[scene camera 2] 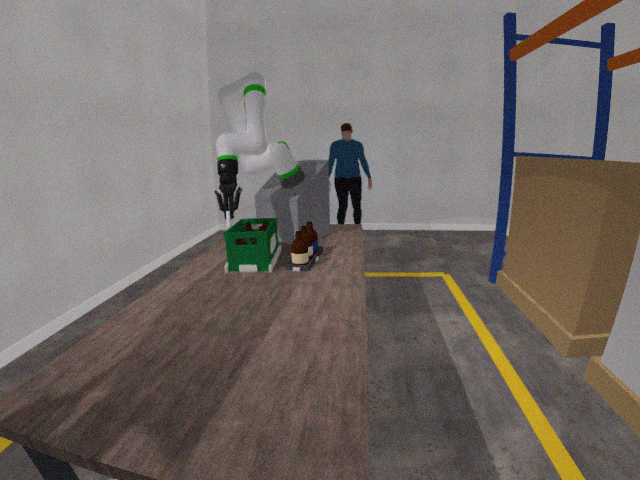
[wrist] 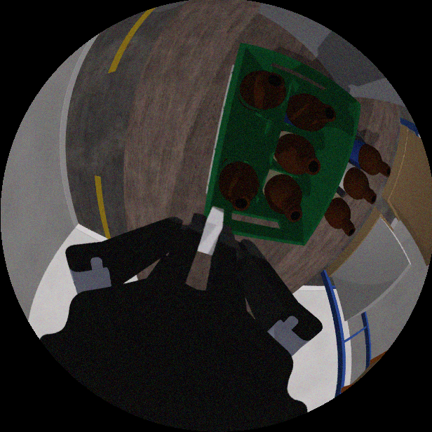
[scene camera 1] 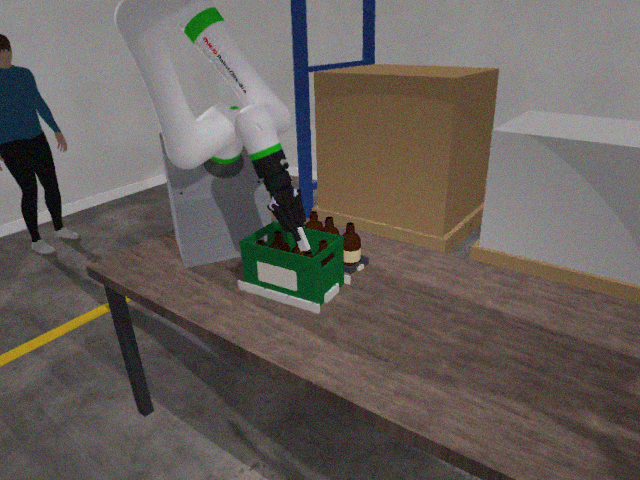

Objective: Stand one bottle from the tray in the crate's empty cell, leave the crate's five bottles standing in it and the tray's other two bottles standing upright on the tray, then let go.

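Pixels of known places: gripper, fingertip midpoint: (scene camera 2: 229,227) (scene camera 1: 305,249); arm's base, link origin: (scene camera 2: 293,180) (scene camera 1: 223,162).
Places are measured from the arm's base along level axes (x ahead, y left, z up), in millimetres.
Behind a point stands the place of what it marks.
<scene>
A green crate (scene camera 1: 310,287) {x 487, y -315, z -261 mm} (scene camera 2: 244,256) {x 510, y -239, z -271 mm} (wrist: 343,137) stands on the table with five brown bottles upright in it. Its empty cell (wrist: 245,137) is in the middle of the left row in the wrist view, between one bottle (wrist: 262,91) and another bottle (wrist: 237,181). The tray (scene camera 1: 363,262) {x 547, y 4, z -321 mm} (scene camera 2: 299,267) {x 548, y -6, z -322 mm} beside the crate bears three upright bottles, among them a cream-labelled one (scene camera 1: 351,245) {x 515, y -32, z -244 mm} (scene camera 2: 299,251) {x 535, y -2, z -255 mm}. My gripper (scene camera 1: 305,246) {x 468, y -298, z -148 mm} (scene camera 2: 227,220) {x 468, y -298, z -148 mm} (wrist: 214,217) is shut and empty, tilted, with its fingertips near the crate's top at one corner. The exact height of the tips is unclear.
White strips (scene camera 1: 281,297) {x 384, y -314, z -319 mm} (scene camera 2: 248,268) {x 524, y -225, z -321 mm} edge the crate's base on the wooden table (scene camera 1: 413,335) {x 807, y -337, z -338 mm} (scene camera 2: 232,351) {x 1094, y -213, z -338 mm}. The grey robot pedestal (scene camera 1: 206,227) {x 10, y -162, z -195 mm} stands behind the crate. A large brown box (scene camera 1: 382,155), a blue rack and a person (scene camera 1: 20,113) (scene camera 2: 347,160) are beyond the table.
</scene>
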